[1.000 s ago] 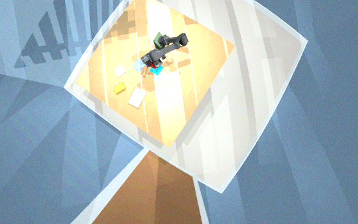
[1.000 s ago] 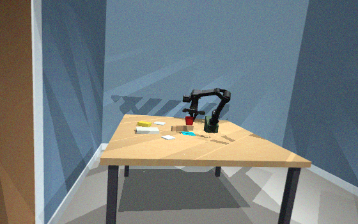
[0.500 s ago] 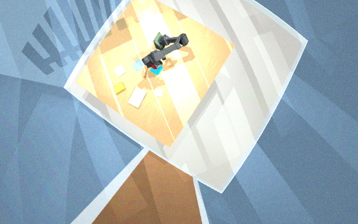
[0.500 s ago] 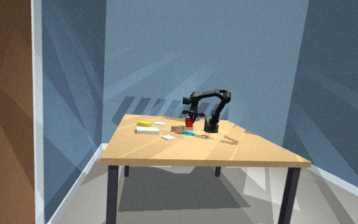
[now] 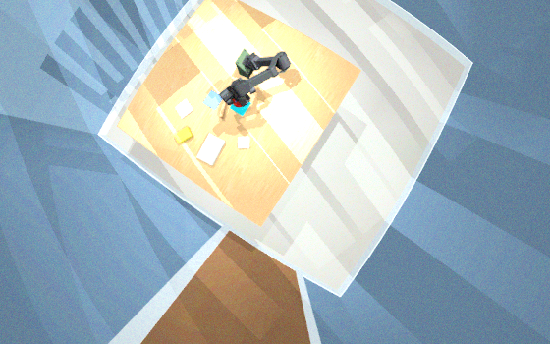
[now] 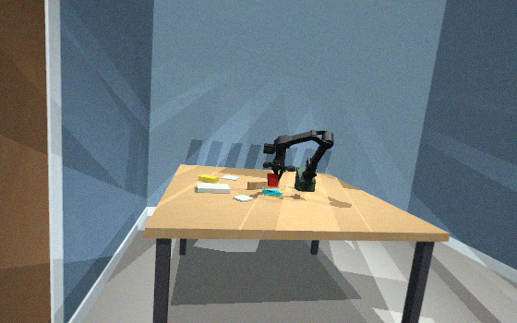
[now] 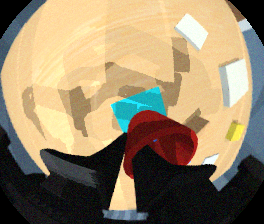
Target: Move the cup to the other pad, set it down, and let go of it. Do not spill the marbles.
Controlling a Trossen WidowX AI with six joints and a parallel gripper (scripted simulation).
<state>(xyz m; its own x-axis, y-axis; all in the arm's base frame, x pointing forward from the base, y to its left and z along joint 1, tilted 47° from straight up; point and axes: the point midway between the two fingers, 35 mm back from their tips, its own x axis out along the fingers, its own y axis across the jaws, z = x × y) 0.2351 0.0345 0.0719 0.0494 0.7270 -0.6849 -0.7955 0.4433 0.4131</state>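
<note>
My gripper tip is now 80 mm above the cyan pad, 20 mm to the left of it and 20 mm short of it. Round my gripper tip: long white block (370 mm ahead, 60 mm to the right, 60 mm below); red cup (20 mm to the right, 20 mm ahead); pale blue pad (210 mm to the right, 80 mm below, 60 mm ahead).
</note>
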